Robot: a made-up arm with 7 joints. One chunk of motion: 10 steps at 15 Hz.
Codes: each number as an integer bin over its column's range. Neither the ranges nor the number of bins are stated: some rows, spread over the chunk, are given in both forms.
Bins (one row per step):
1: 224 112 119 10 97 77 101
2: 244 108 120 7 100 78 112
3: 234 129 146 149 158 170 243
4: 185 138 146 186 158 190 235
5: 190 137 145 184 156 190 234
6: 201 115 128 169 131 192 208
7: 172 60 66 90 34 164 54
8: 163 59 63 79 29 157 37
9: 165 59 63 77 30 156 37
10: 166 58 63 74 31 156 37
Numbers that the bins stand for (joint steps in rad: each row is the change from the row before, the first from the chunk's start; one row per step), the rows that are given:
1: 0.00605 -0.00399 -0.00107 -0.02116 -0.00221 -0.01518 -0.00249
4: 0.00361 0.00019 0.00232 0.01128 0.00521 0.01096 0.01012
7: 0.00279 -0.01235 -0.00772 -0.00641 -0.00987 0.00495 -0.00692
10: 0.00242 -0.01267 -0.00809 -0.00936 -0.01023 0.00309 -0.00852
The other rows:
2: 0.00731 -0.00464 -0.00094 -0.02171 -0.00184 -0.01495 -0.00146
3: 0.00668 -0.00126 0.00232 0.00446 0.00521 0.00633 0.01087
5: 0.00392 0.00003 0.00220 0.01091 0.00496 0.01096 0.01002
6: 0.00461 -0.00351 0.00006 0.00815 0.00193 0.01142 0.00758
8: 0.00223 -0.01251 -0.00809 -0.00844 -0.01047 0.00333 -0.00852
9: 0.00235 -0.01251 -0.00809 -0.00881 -0.01035 0.00309 -0.00852

